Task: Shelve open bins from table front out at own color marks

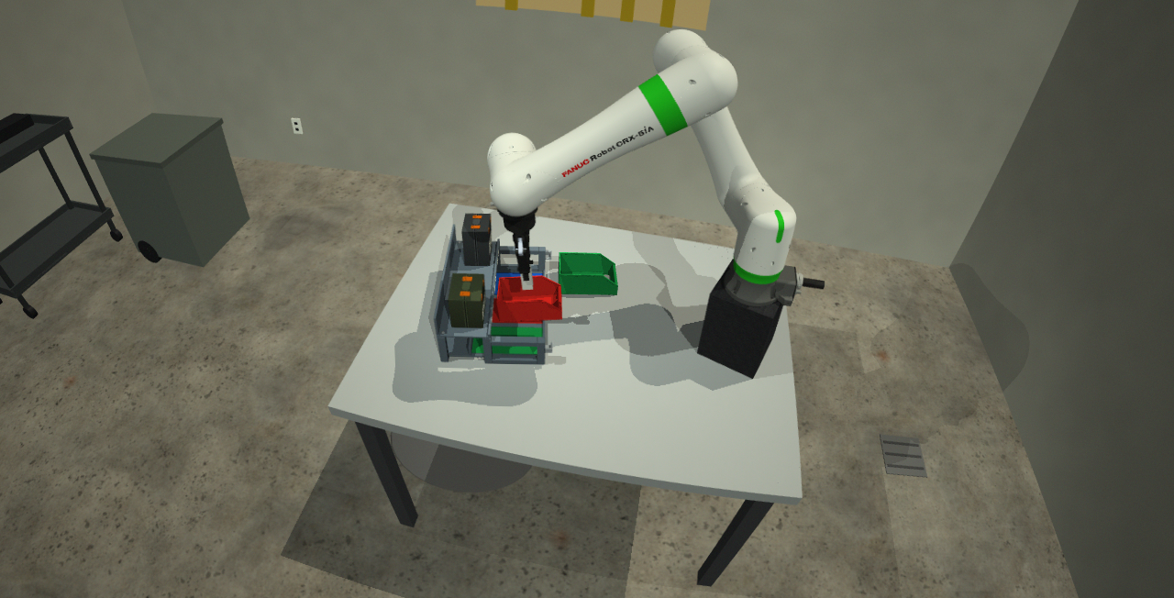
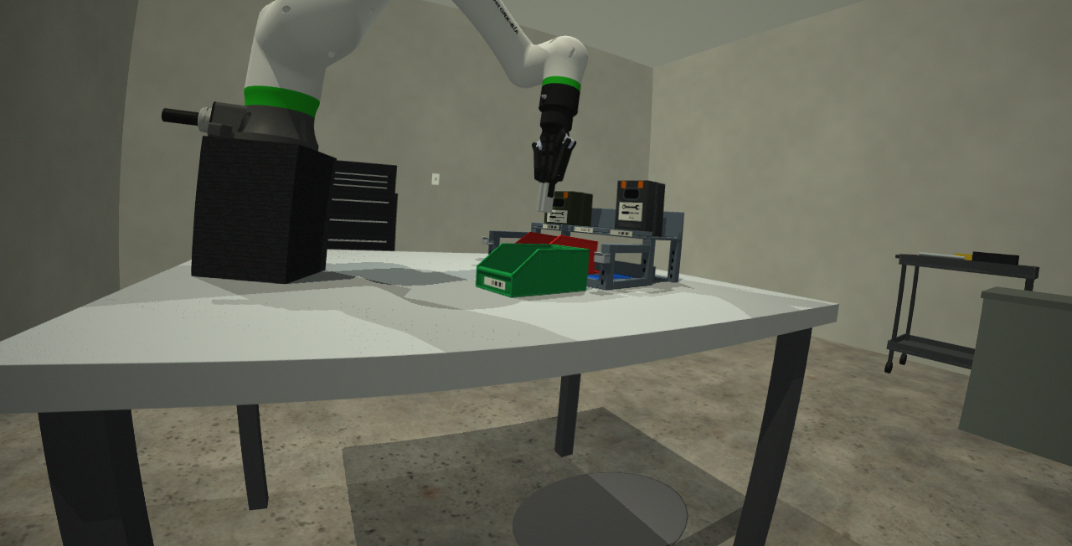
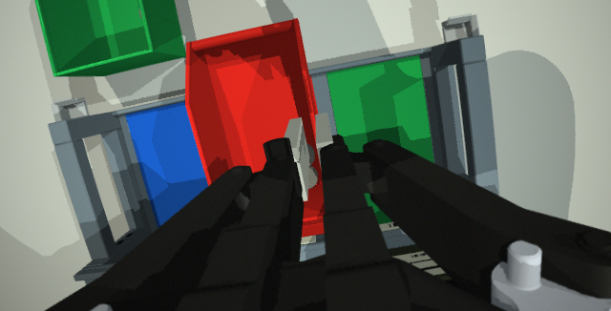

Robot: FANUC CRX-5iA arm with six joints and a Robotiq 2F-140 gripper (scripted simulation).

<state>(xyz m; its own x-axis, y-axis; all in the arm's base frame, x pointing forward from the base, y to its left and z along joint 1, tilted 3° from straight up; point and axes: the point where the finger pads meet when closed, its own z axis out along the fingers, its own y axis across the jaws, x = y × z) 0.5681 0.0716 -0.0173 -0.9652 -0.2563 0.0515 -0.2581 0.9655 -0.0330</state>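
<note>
The red bin lies 120 mm below my hand, 50 mm to the right of it and 10 mm ahead of it. The rest, counted from my hand: green bin: 210 mm to the right, 130 mm below, 120 mm behind.
</note>
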